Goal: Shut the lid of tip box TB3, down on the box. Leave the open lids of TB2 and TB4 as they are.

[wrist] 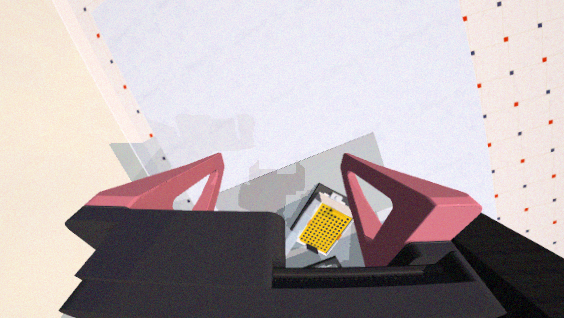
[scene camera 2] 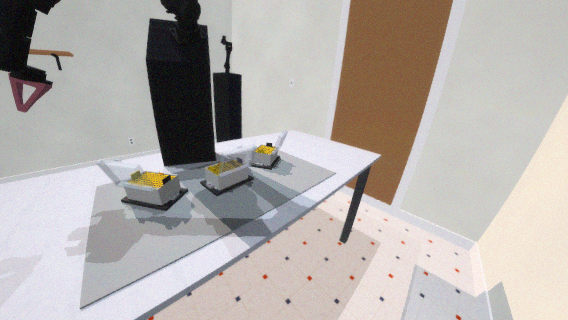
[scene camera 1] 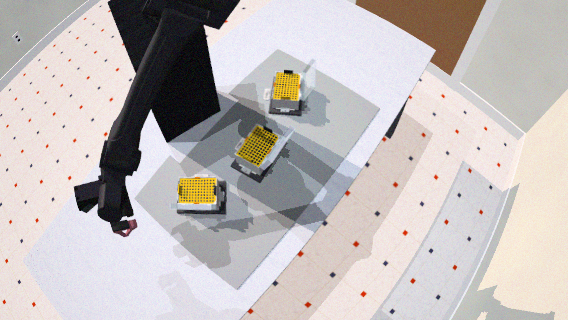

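Where they show: gripper, fingertip midpoint: (wrist: 282,159); arm's base, origin of the base link: (scene camera 2: 188,36).
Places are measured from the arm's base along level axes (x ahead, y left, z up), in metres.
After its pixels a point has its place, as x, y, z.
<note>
Three tip boxes with yellow racks stand in a slanting row, their clear lids open; no labels are readable, so I cannot tell which is TB3. The near box (scene camera 1: 197,191) (scene camera 2: 152,189) {0.241, -0.339, -0.445} has its lid (scene camera 2: 117,172) {0.186, -0.383, -0.393} tilted back to the left in scene view 2. The middle box (scene camera 1: 257,146) (scene camera 2: 228,175) {0.340, -0.167, -0.451} has its lid (scene camera 1: 285,142) {0.375, -0.126, -0.372} raised. The far box (scene camera 1: 287,87) (scene camera 2: 265,156) {0.338, 0.068, -0.465} has its lid (scene camera 1: 310,80) {0.385, 0.101, -0.368} (scene camera 2: 282,141) {0.384, 0.132, -0.405} upright. My gripper (scene camera 1: 125,231) {0.067, -0.515, -0.245} (wrist: 282,159) {0.067, -0.515, -0.245} is open and empty, high above the table, left of the near box in scene view 1.
The boxes stand on dark bases on a grey mat (scene camera 1: 245,265) {0.360, -0.461, -0.513} (scene camera 2: 105,280) {0.341, -0.502, -0.514} on the white table (scene camera 1: 100,270) {-0.098, -0.682, -0.516} (scene camera 2: 30,225) {0.019, -0.557, -0.517}. A black pedestal (scene camera 1: 182,80) {0.050, -0.071, -0.265} (scene camera 2: 180,110) {0.034, -0.089, -0.287} stands behind the boxes in scene view 2. A second black pedestal (scene camera 2: 227,105) stands farther back.
</note>
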